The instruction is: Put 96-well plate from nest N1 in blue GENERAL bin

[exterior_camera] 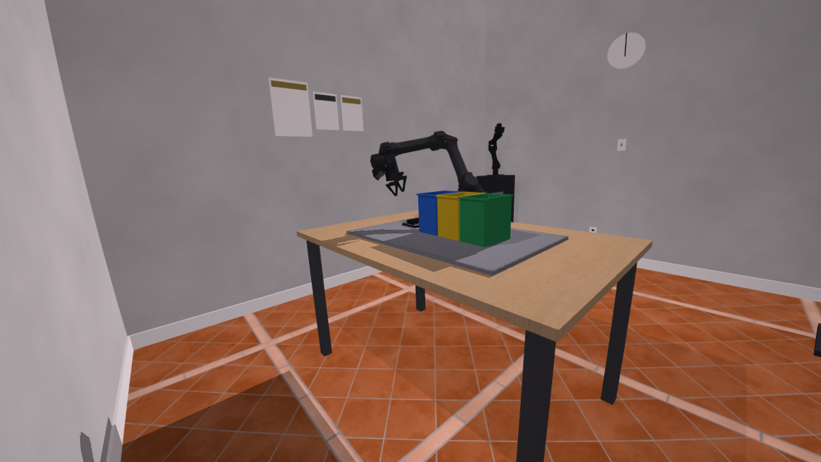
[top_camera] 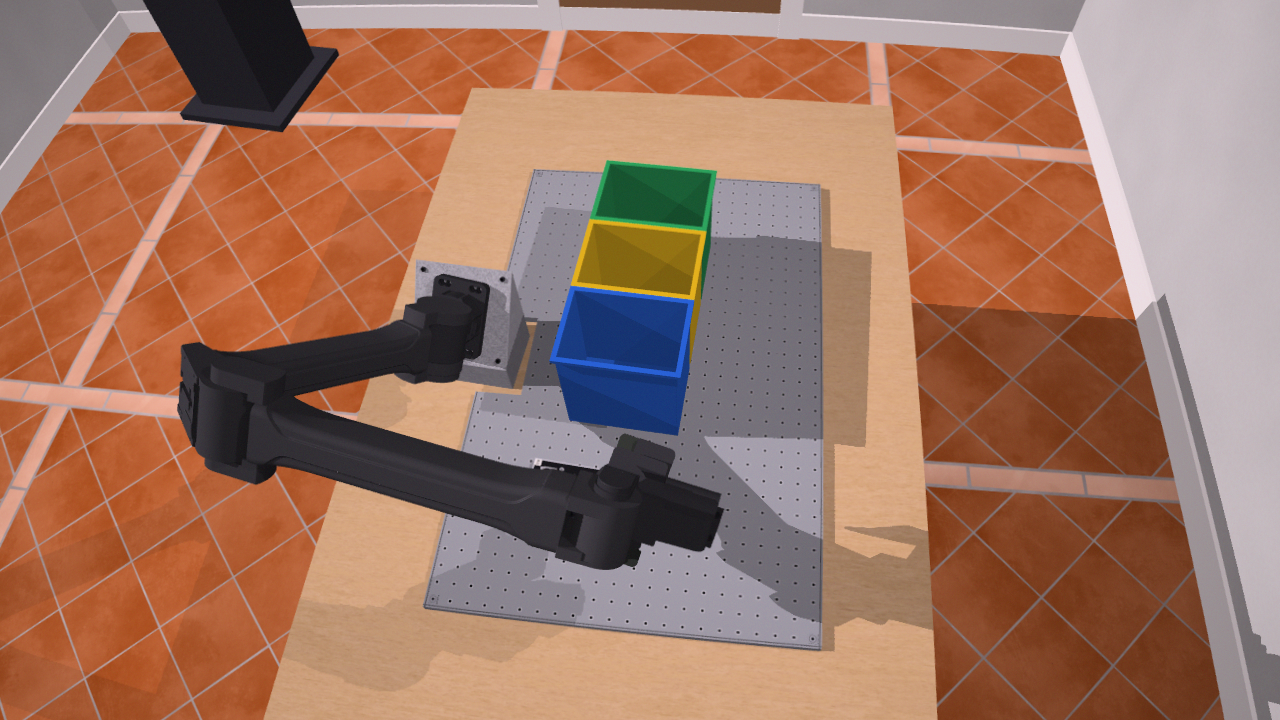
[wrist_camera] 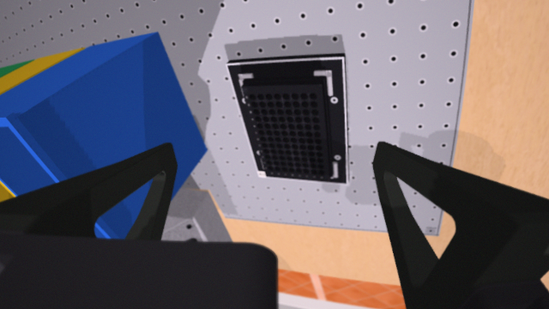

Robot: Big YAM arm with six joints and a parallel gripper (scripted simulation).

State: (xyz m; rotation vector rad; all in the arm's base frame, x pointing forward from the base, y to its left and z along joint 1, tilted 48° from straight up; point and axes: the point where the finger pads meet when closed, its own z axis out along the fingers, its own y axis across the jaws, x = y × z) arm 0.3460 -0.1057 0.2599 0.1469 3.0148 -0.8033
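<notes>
The black 96-well plate lies 16 cm below my hand, 10 cm behind it and 4 cm to the left of it. Round my hand: yellow bin: 37 cm to the left, 9 cm below, 9 cm behind; blue bin: 24 cm to the left, 9 cm below, 8 cm behind; plate nest N1: 17 cm below, 10 cm behind, 4 cm to the left.
</notes>
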